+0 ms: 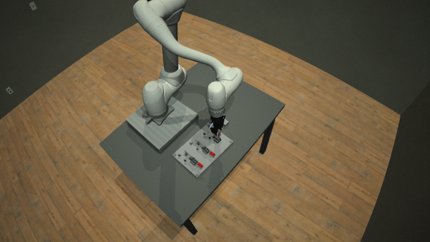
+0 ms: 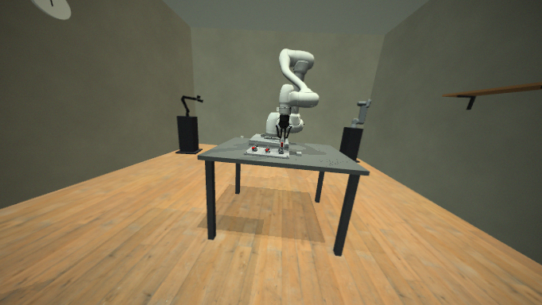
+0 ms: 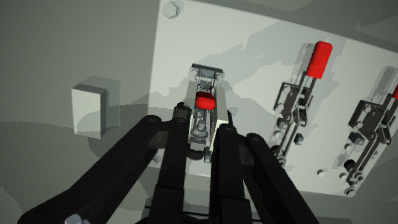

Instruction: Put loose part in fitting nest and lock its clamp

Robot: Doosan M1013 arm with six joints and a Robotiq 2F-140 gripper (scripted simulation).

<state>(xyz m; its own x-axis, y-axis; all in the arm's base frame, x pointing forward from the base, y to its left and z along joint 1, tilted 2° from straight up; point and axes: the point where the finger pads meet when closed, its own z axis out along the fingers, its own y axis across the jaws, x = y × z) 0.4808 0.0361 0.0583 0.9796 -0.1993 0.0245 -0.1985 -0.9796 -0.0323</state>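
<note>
My hand is 1 cm past the clamp and 4 cm above it. Round my hand: loose part (5 cm behind, 16 cm to the left, 10 cm below); then fixture plate (6 cm behind, 10 cm to the right, 10 cm below).
</note>
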